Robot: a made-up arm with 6 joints. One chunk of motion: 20 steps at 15 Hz.
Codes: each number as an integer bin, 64 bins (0 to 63) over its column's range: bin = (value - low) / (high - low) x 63, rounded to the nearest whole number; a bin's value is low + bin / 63 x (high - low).
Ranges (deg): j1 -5..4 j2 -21..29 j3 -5..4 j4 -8..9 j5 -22..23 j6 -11..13
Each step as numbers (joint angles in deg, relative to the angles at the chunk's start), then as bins.
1 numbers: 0.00 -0.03 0.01 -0.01 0.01 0.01
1 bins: 35 26 35 30 31 29
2 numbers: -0.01 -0.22 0.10 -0.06 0.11 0.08
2 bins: 35 26 36 29 31 29
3 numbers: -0.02 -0.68 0.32 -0.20 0.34 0.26
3 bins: 35 26 37 29 31 30
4 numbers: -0.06 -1.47 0.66 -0.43 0.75 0.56
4 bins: 35 25 40 28 32 30
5 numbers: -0.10 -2.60 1.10 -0.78 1.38 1.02
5 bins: 34 23 43 27 33 32
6 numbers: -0.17 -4.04 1.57 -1.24 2.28 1.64
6 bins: 34 21 46 25 34 33
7 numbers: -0.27 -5.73 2.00 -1.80 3.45 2.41
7 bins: 33 19 49 23 36 35
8 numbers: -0.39 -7.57 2.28 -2.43 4.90 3.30
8 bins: 32 17 51 21 38 38
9 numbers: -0.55 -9.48 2.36 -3.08 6.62 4.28
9 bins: 31 15 52 18 40 40
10 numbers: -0.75 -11.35 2.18 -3.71 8.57 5.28
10 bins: 30 12 50 16 43 43
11 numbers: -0.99 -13.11 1.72 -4.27 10.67 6.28
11 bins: 28 10 47 14 46 45
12 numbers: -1.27 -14.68 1.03 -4.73 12.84 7.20
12 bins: 26 8 42 12 49 48
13 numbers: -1.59 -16.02 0.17 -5.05 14.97 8.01
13 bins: 24 6 36 11 52 50
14 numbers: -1.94 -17.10 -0.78 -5.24 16.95 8.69
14 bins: 21 5 30 10 55 52
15 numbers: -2.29 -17.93 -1.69 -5.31 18.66 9.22
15 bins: 19 4 23 10 57 53
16 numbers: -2.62 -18.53 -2.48 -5.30 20.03 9.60
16 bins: 17 3 18 10 59 54
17 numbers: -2.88 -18.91 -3.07 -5.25 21.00 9.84
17 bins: 15 3 14 10 60 55
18 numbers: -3.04 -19.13 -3.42 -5.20 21.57 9.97
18 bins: 14 2 11 10 61 55
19 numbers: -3.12 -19.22 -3.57 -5.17 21.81 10.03
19 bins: 13 2 10 10 61 55
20 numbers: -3.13 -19.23 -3.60 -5.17 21.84 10.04
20 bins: 13 2 10 10 61 55
